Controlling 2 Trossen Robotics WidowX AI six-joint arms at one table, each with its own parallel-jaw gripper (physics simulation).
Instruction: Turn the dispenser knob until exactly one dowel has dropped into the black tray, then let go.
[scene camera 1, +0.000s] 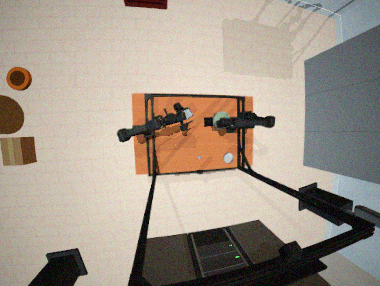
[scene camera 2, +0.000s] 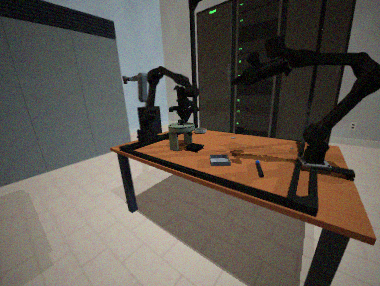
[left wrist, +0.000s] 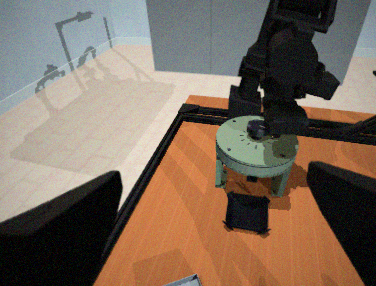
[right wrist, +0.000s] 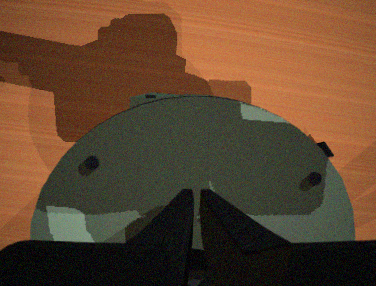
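Pixels of known places: left gripper, fingertip midpoint: (scene camera 1: 191, 114) (scene camera 2: 231, 83) (left wrist: 213, 175); right gripper, fingertip midpoint: (scene camera 2: 184, 123) (left wrist: 276, 136) (right wrist: 195, 198); left arm's base, link origin: (scene camera 1: 147, 131) (scene camera 2: 313, 160); right arm's base, link origin: (scene camera 1: 247, 116) (scene camera 2: 147, 130) (left wrist: 245, 94).
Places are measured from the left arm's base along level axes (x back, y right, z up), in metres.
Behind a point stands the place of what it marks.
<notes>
The green round dispenser (scene camera 1: 220, 117) {x -0.651, y 0.078, z 0.113 m} (scene camera 2: 180, 128) {x -0.634, y 0.033, z 0.107 m} (left wrist: 243, 147) {x -0.631, y 0.076, z 0.113 m} (right wrist: 187, 147) {x -0.657, y 0.168, z 0.113 m} stands on legs at the table's far end. Its dark knob (left wrist: 255, 129) {x -0.648, y 0.099, z 0.142 m} sits on top, free, just beside my right gripper's fingers. My right gripper (right wrist: 195, 198) {x -0.656, y 0.146, z 0.117 m} (scene camera 2: 183, 121) {x -0.656, y 0.146, z 0.117 m} (scene camera 1: 220, 123) {x -0.656, y 0.146, z 0.117 m} is shut on nothing and points down at the dispenser top next to the knob. The black tray (left wrist: 247, 212) {x -0.585, y 0.092, z -0.030 m} (scene camera 2: 194, 147) {x -0.586, y 0.116, z -0.030 m} (scene camera 1: 208, 121) {x -0.582, y 0.084, z -0.030 m} lies in front of the dispenser; I see no dowel in it. My left gripper (scene camera 1: 184, 117) {x -0.354, y -0.007, z 0.327 m} (scene camera 2: 240, 79) is open and empty, high above the table's middle.
A grey shallow tray (scene camera 2: 220, 160) {x -0.395, y -0.032, z -0.031 m} and a dark marker with a blue tip (scene camera 2: 259, 168) {x -0.218, y -0.102, z -0.016 m} lie on the orange table (scene camera 2: 268, 176) {x -0.184, y -0.132, z -0.032 m}. A round grey dish (scene camera 1: 228, 158) {x -0.678, y 0.508, z -0.022 m} (scene camera 2: 200, 130) {x -0.655, y 0.450, z 0.000 m} sits near the far corner. A black frame (scene camera 2: 217, 177) {x -0.367, y -0.230, z -0.012 m} borders the table.
</notes>
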